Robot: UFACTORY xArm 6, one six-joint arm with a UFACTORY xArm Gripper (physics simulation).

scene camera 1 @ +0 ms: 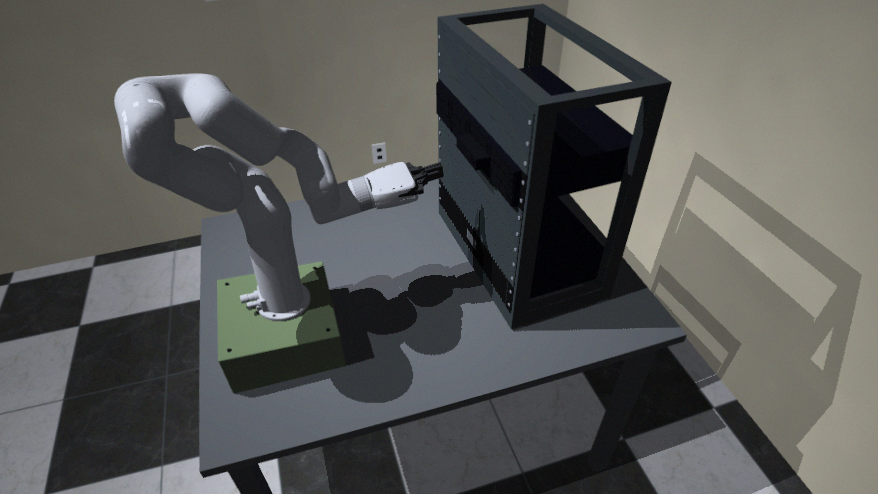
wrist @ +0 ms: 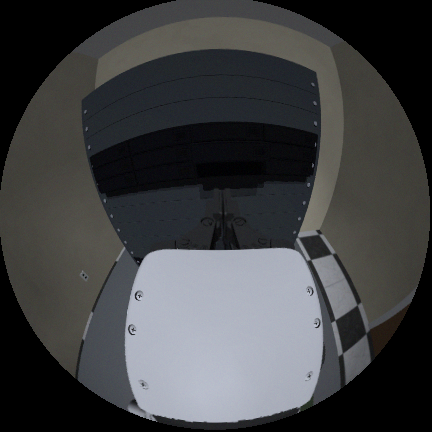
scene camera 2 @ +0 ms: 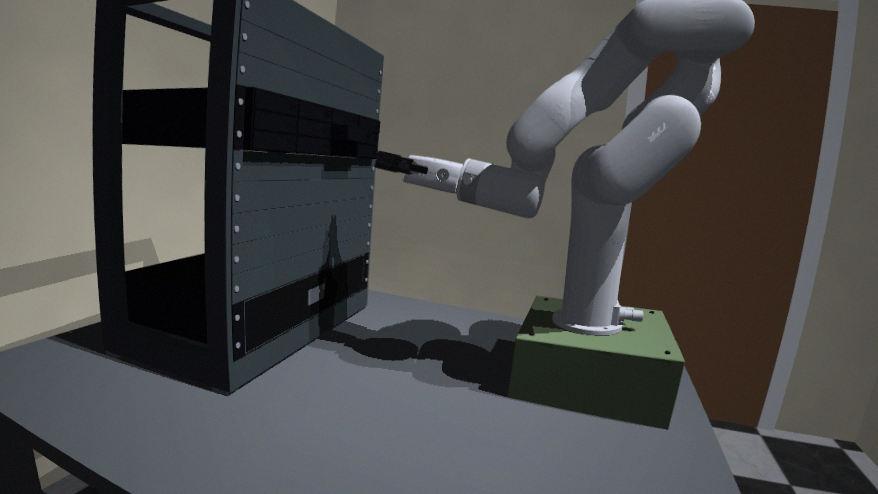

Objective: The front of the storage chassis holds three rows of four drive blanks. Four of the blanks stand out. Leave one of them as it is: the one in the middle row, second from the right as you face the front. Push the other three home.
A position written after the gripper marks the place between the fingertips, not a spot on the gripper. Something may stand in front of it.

Note:
In view: the gripper [scene camera 1: 441,169] and a rack [scene camera 2: 287,237].
The rack is seen too in scene camera 1 [scene camera 1: 510,141] and in the wrist view [wrist: 159,136]. The gripper is seen too in the wrist view [wrist: 220,199] and in scene camera 2 [scene camera 2: 378,159].

